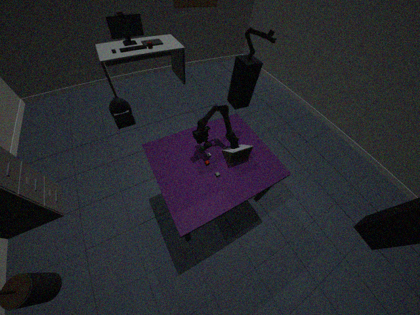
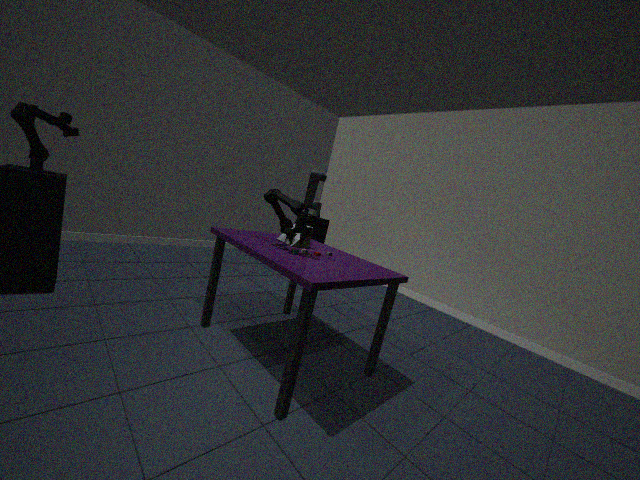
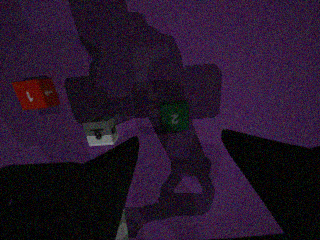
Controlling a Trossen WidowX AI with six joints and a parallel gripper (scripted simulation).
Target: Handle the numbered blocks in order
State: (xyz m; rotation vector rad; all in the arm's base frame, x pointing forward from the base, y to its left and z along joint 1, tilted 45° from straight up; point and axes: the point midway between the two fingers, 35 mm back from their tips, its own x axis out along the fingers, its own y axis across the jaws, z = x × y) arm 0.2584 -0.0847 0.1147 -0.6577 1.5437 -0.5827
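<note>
The green block lies 1 cm ahead of my gripper tip and 4 cm below it. The rest, counted from my gripper tip: red block (4 cm ahead, 17 cm to the left, 4 cm below); white block (1 cm behind, 9 cm to the left, 4 cm below); grey block (1 cm ahead, 31 cm to the left, 4 cm below).
</note>
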